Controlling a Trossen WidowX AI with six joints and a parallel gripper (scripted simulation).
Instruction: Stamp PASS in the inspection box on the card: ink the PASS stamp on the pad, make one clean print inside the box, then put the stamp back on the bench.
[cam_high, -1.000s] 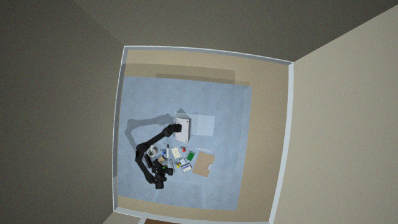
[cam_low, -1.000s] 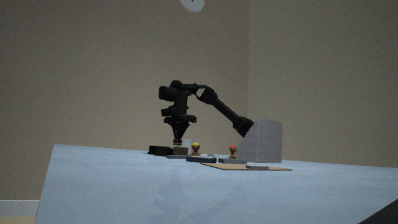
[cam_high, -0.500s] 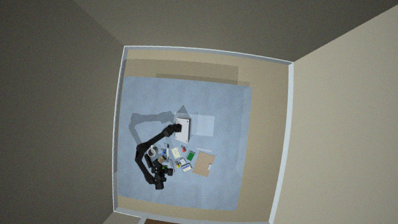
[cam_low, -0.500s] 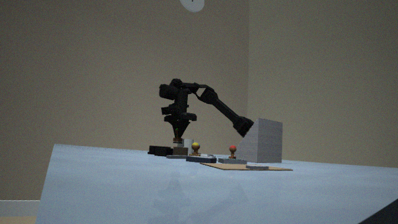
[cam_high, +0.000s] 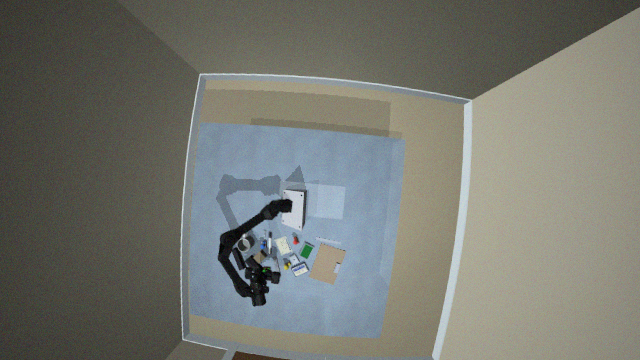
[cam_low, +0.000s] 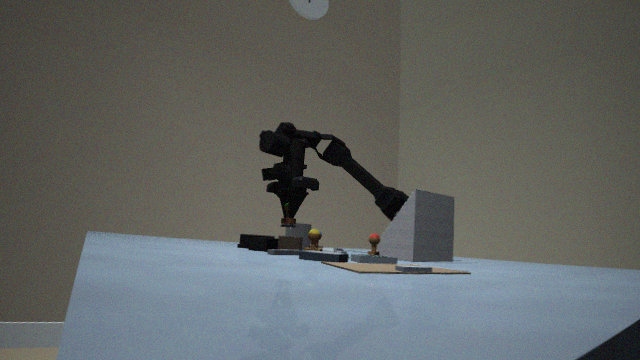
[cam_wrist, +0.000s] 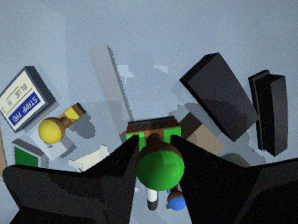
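My gripper tip is 12 cm past the green ink pad, 21 cm to the right of it and 9 cm above it. From my gripper tip the other things lie so: green-knobbed stamp right at my gripper tip; brown box 4 cm behind, 6 cm to the right, 7 cm below; grey strip 1 cm ahead, 4 cm to the left, 9 cm below.
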